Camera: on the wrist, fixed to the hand. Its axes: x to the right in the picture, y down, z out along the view.
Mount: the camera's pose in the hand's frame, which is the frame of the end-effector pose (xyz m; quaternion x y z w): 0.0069 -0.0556 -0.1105 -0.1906 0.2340 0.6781 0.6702
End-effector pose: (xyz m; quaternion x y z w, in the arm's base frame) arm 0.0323 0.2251 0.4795 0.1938 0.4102 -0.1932 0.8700
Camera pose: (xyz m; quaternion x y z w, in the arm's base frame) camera -0.0618 0.2314 0.3991 0.2874 0.3839 0.5840 0.6550
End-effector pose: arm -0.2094 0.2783 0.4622 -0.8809 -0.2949 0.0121 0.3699
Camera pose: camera -0.2056 0.2414 0.5804 -0.8637 0.4839 -0.0034 0.1408
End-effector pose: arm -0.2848 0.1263 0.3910 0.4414 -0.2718 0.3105 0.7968
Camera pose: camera -0.2218 0.2012 0.3150 -0.1130 -0.3542 0.7999 0.4712
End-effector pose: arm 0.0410 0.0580 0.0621 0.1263 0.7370 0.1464 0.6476
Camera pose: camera -0.0693 0.0034 0.0477 0.4267 0.5319 0.7073 0.1864
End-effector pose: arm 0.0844 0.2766 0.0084 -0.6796 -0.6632 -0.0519 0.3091
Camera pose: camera 0.0708 0.2246 0.1200 -0.9520 0.0986 -0.1106 0.2680
